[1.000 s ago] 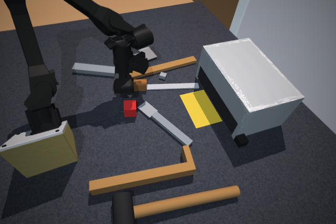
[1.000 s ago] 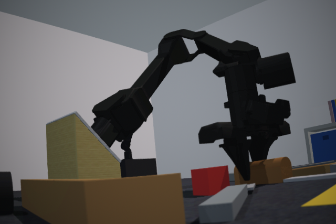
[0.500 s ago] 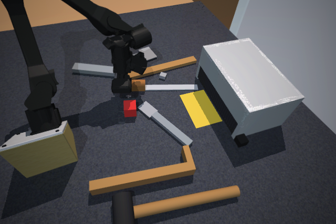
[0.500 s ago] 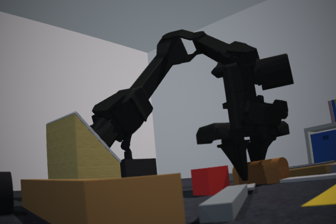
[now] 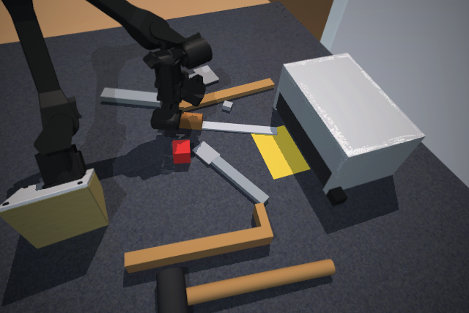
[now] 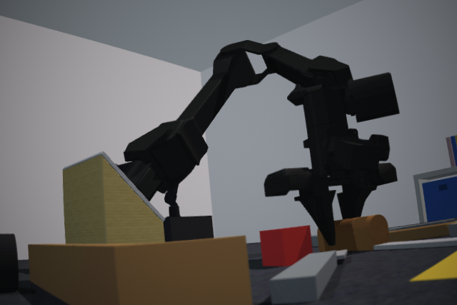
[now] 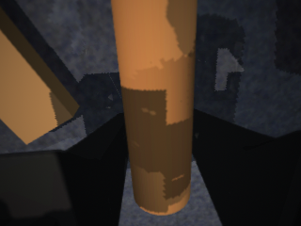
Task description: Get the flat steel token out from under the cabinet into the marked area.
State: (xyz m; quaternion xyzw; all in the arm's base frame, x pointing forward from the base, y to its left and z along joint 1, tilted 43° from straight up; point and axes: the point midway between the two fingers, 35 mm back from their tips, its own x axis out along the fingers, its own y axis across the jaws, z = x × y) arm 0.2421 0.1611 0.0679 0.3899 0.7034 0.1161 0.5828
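The red cube lies 11 cm to the right of my gripper tip, 1 cm behind it and 1 cm above it. Round my gripper tip: grey t-shaped tool 15 cm to the left, 10 cm ahead; grey bar 12 cm to the left, 8 cm behind; small grey cube 16 cm ahead, 1 cm to the left.
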